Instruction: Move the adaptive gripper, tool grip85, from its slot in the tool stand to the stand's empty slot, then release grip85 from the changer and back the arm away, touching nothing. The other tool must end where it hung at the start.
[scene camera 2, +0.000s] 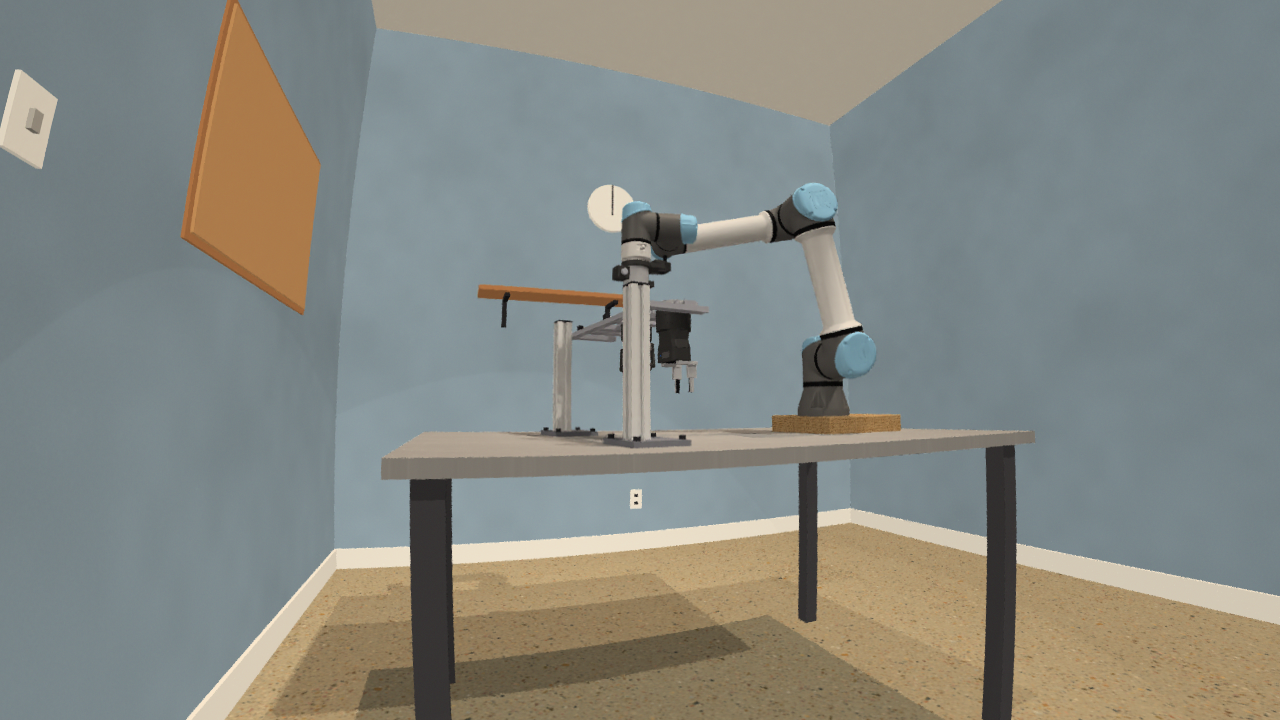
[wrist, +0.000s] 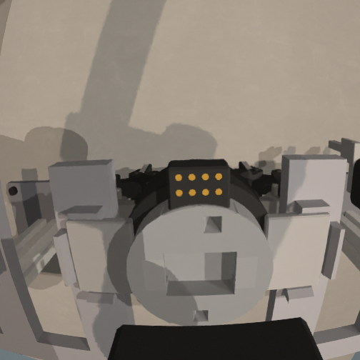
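Pixels of known places: arm's base, origin of its link: (scene camera 2: 823, 415).
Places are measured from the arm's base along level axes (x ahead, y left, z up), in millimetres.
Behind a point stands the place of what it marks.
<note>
The adaptive gripper grip85 (scene camera 2: 652, 356) {y 182, x 561, z 145 mm} (wrist: 196, 169) hangs in a slot of the tool stand (scene camera 2: 563, 376) {y -63, x 755, z 113 mm} (wrist: 84, 192), partly behind the near post in the scene view. Its round grey coupling plate and gold contacts lie uncovered between two fork blocks in the wrist view. Its dark fingers stand spread apart, open, tips partly hidden. The arm's changer (scene camera 2: 636, 269) {y 147, x 591, z 364 mm} is above it, apart from it, and carries no tool. The changer's black block (wrist: 215, 344) shows at the bottom of the wrist view. The other tool (scene camera 2: 674, 335) {y 323, x 545, z 174 mm} (wrist: 357, 185) hangs beside grip85. The empty slot cannot be made out.
The stand's posts are bolted to the table (scene camera 2: 805, 440) {y 356, x 266, z -48 mm}. The arm (scene camera 2: 733, 232) {y 39, x 288, z 522 mm} reaches in from its base on a wooden block (scene camera 2: 836, 424) {y 144, x 49, z -23 mm}. An orange shelf board (scene camera 2: 546, 293) with black brackets shows behind the stand.
</note>
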